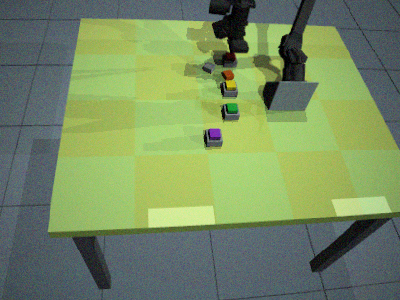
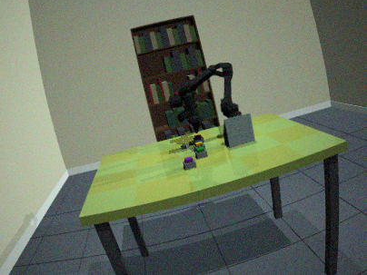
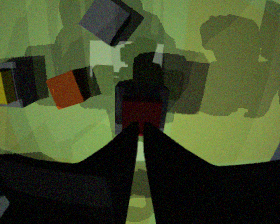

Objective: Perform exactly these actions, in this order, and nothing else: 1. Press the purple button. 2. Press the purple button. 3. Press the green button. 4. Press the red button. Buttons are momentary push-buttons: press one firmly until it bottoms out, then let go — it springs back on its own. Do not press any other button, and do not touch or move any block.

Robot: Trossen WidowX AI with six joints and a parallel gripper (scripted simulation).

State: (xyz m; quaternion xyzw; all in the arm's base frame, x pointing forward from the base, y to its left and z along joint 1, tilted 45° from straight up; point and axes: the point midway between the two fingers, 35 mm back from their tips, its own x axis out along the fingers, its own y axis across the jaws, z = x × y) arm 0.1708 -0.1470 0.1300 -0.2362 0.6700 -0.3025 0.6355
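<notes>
The red button lies 20 mm below my gripper tip. The rest, counted from my gripper tip: orange block: 70 mm to the left, 40 mm below, 20 mm ahead; then yellow button: 150 mm to the left, 30 mm ahead, 20 mm below; then grey block: 80 mm ahead, 40 mm below, 30 mm to the left.
</notes>
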